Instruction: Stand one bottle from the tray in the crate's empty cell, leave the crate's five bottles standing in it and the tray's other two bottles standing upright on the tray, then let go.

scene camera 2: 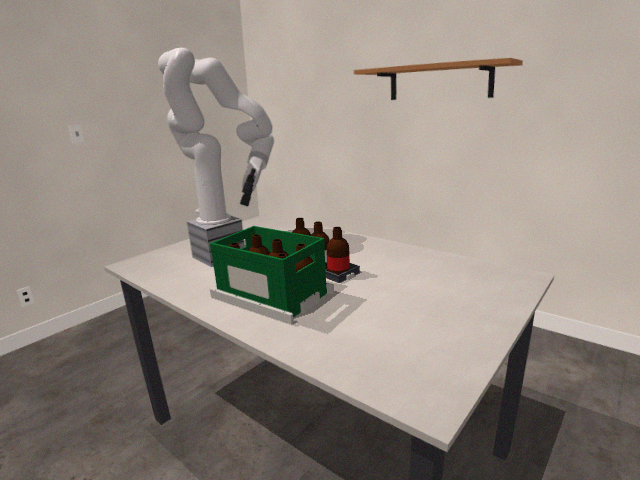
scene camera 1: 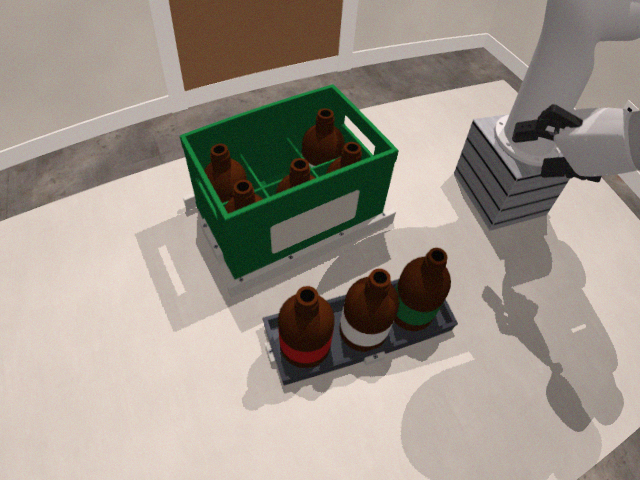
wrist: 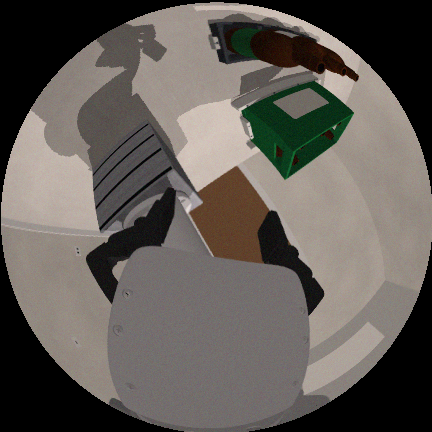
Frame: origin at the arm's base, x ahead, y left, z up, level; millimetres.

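Seen in the pictures: gripper, fingertip midpoint: (scene camera 2: 245,199) (scene camera 1: 529,151) (wrist: 220,211); arm's base at its link origin: (scene camera 2: 214,220).
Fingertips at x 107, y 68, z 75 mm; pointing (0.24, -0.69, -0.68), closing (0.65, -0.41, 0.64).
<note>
Pixels of each thing's middle, then the offset from my fingertips to it. Level surfaces: height alone.
- green crate at the middle of its body: (scene camera 1: 287,180) (scene camera 2: 269,268) (wrist: 300,122) dz -133, dx +296, dy -198 mm
- dark tray at the middle of its body: (scene camera 1: 362,325) (wrist: 277,41) (scene camera 2: 319,263) dz -208, dx +290, dy +48 mm
- red-label bottle at the middle of its body: (scene camera 1: 306,323) (scene camera 2: 337,250) dz -138, dx +379, dy +35 mm
- white-label bottle at the middle of its body: (scene camera 1: 371,306) (wrist: 305,50) (scene camera 2: 319,244) dz -138, dx +289, dy +52 mm
- green-label bottle at the middle of its body: (scene camera 1: 423,285) (wrist: 274,47) (scene camera 2: 301,239) dz -138, dx +204, dy +59 mm
- table at its surface level: dz -221 mm
My gripper (scene camera 1: 528,149) (scene camera 2: 245,203) (wrist: 220,211) is open and empty, high above the table near the arm's base. The green crate (scene camera 1: 314,221) (scene camera 2: 248,281) (wrist: 301,120) holds five brown bottles; its empty cell is in the middle of the far row in scene camera 1. The dark tray (scene camera 1: 330,369) (scene camera 2: 341,279) (wrist: 227,61) holds three upright bottles: a red-label bottle (scene camera 1: 306,330) (scene camera 2: 338,251), a white-label bottle (scene camera 1: 370,312) and a green-label bottle (scene camera 1: 423,289) (wrist: 272,47). The crate's bottle bottoms are hidden by its walls.
The arm stands on a grey striped base block (scene camera 1: 504,191) (scene camera 2: 200,242) (wrist: 132,175), to the right of the crate in scene camera 1. Low light rails (scene camera 1: 341,235) (scene camera 2: 253,305) run along the crate's foot. A wooden wall shelf (scene camera 2: 439,66) hangs behind the table (scene camera 2: 439,335).
</note>
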